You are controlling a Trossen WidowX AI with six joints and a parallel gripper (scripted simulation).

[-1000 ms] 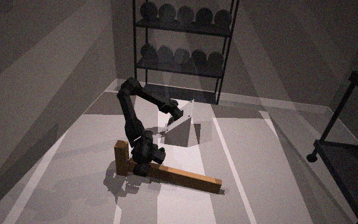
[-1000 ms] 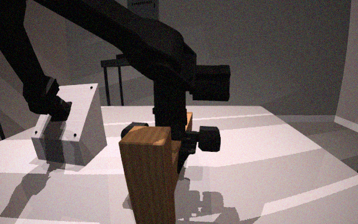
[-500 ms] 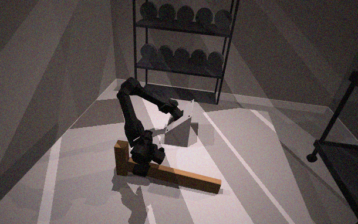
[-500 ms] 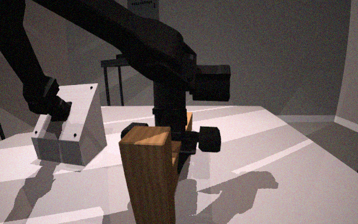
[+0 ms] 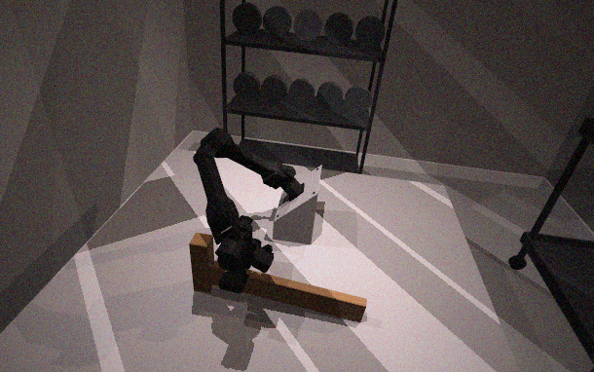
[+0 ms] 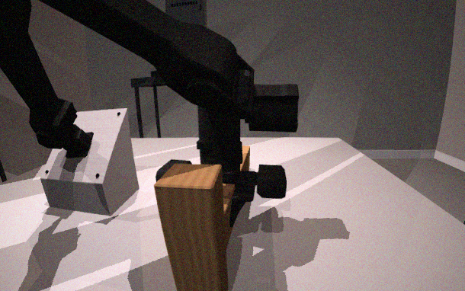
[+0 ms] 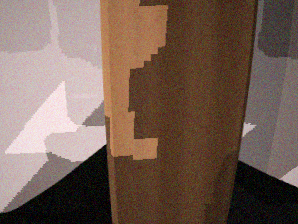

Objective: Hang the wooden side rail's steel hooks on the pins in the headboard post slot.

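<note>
Right now my gripper tip is 11 cm to the left of the headboard post, 4 cm below it and 1 cm past it.
</note>
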